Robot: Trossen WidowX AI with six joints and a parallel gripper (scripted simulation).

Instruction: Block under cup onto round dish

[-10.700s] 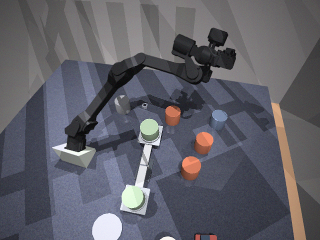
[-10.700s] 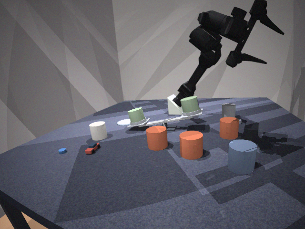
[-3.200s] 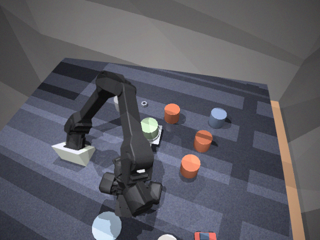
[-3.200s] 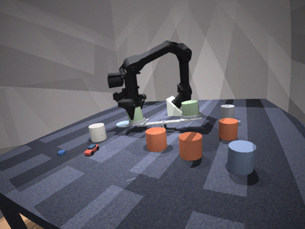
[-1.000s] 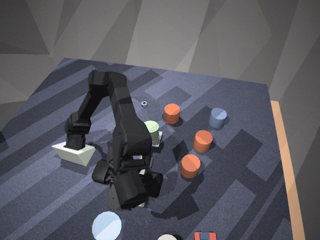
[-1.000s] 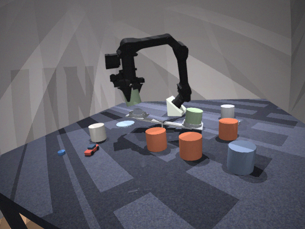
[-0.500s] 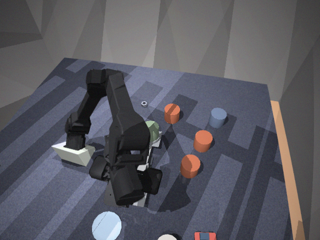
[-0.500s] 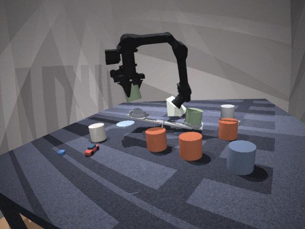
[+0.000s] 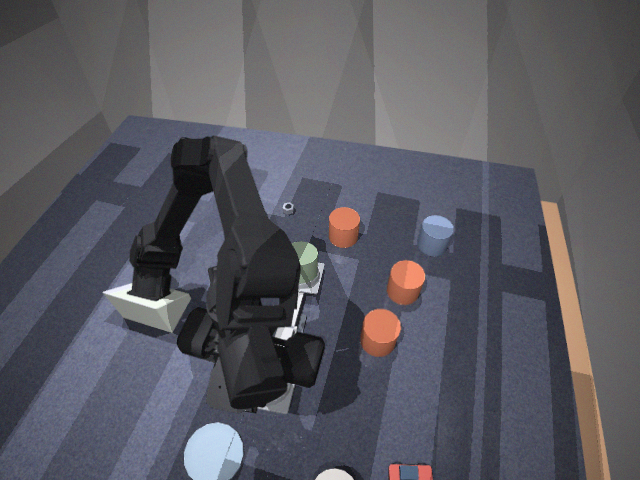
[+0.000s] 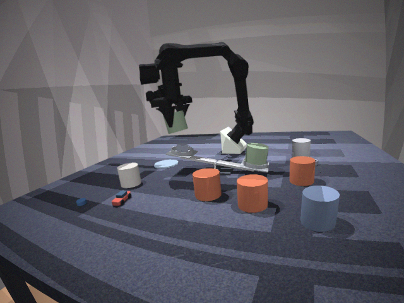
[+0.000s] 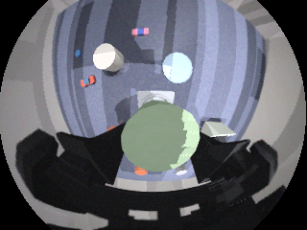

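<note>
The pale block lies 1 cm to the left of my gripper tip and 8 cm below it. Round my gripper tip: pale blue round dish (7 cm behind, 11 cm to the right, 17 cm below); then red toy car (26 cm ahead, 7 cm to the right, 16 cm below); then white cylinder (15 cm ahead, 11 cm to the right, 13 cm below).
</note>
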